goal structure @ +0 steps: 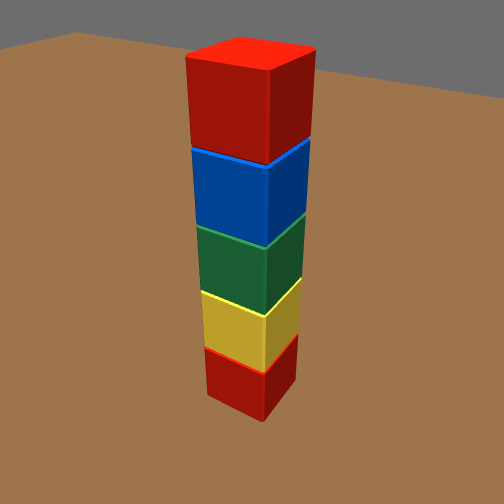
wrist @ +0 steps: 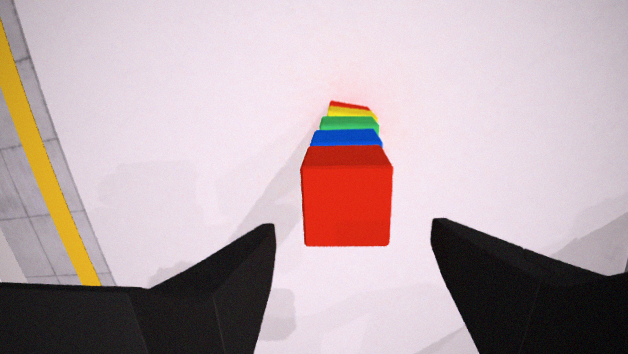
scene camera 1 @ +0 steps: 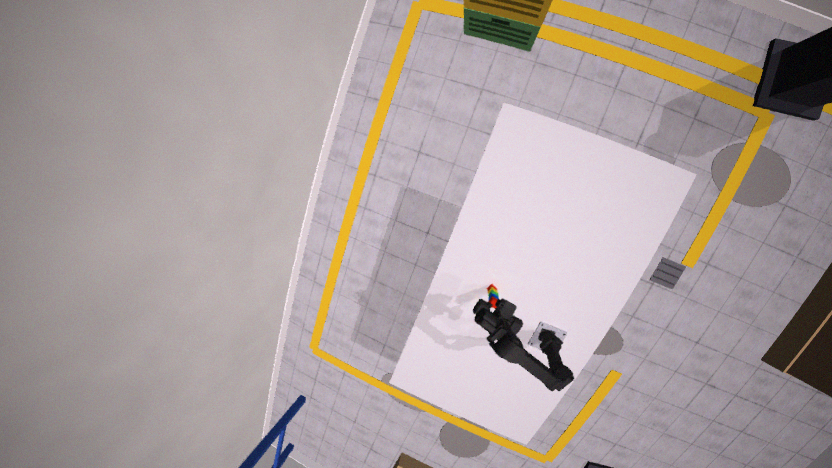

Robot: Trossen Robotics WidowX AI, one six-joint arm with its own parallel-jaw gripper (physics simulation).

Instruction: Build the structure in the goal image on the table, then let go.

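Places are measured from the arm's base along level axes (x right, y ahead, z up), in metres.
Pixels of known places: gripper, fingertip midpoint: [wrist: 353,232] [scene camera 1: 494,306]; arm's base at its link origin: [scene camera 1: 546,335].
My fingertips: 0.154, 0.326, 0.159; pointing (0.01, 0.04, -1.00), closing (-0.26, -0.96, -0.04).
Observation:
Ahead of a thing's pixels: the offset from my fingertips to its top centre, as dx, dy, dz. Level surfaces: height alone.
A tower of single cubes stands upright on the white table {dz -0.168} [scene camera 1: 573,192] [wrist: 475,100]. From the top it shows a red cube {+0.008, +0.000, -0.004} [wrist: 347,206] [scene camera 1: 493,303], a blue cube {+0.009, -0.002, -0.037} [wrist: 346,138], a green cube {+0.011, -0.005, -0.070} [wrist: 349,123], a yellow cube {+0.012, -0.007, -0.103} [wrist: 351,112] and a red cube {+0.012, -0.007, -0.135} [wrist: 348,105] at the bottom. The lower cubes look slightly turned against the upper ones. My gripper [wrist: 353,232] [scene camera 1: 492,307] is open and empty. Its fingers stand to the left and right of the top red cube, with a gap on both sides in the wrist view.
The arm's base plate [scene camera 1: 539,339] is on the table, to the right of the tower in the scene view. The arm [scene camera 1: 526,362] bends over the table's lower part. The table's left edge runs beside the tiled floor [wrist: 45,180] with its yellow line [wrist: 37,150].

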